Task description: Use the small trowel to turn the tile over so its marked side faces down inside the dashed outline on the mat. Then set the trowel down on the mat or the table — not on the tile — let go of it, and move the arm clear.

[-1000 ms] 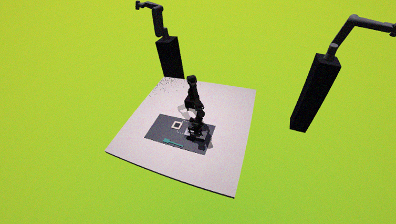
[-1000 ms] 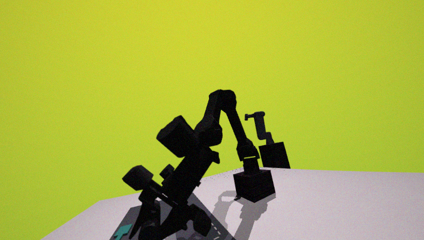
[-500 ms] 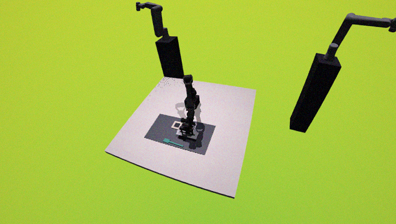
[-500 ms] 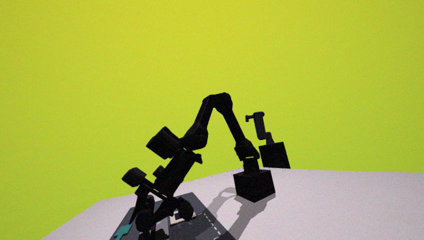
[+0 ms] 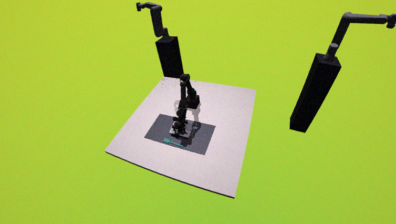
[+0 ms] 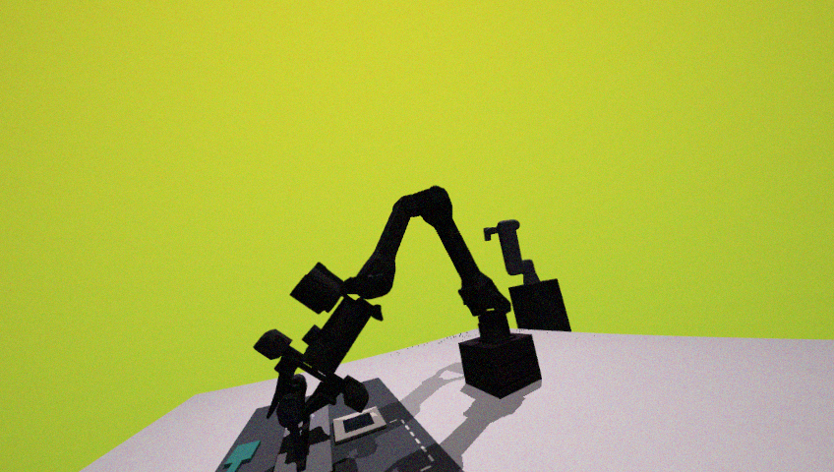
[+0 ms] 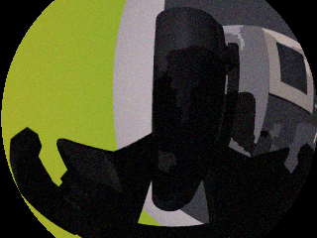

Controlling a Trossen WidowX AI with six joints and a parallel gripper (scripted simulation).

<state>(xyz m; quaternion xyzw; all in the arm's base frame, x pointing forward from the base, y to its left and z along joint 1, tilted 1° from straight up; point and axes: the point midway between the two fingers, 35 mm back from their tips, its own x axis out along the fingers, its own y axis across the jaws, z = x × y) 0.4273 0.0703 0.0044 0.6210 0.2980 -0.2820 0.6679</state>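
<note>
The tan tile lies 12 cm behind my gripper tip, 11 cm to the right of it and 8 cm below it. Round my gripper tip: teal tool-shaped piece: 9 cm ahead, 6 cm to the right, 8 cm below; then small trowel: 3 cm behind, 1 cm below; then dark mat: 5 cm behind, 5 cm to the right, 10 cm below.
</note>
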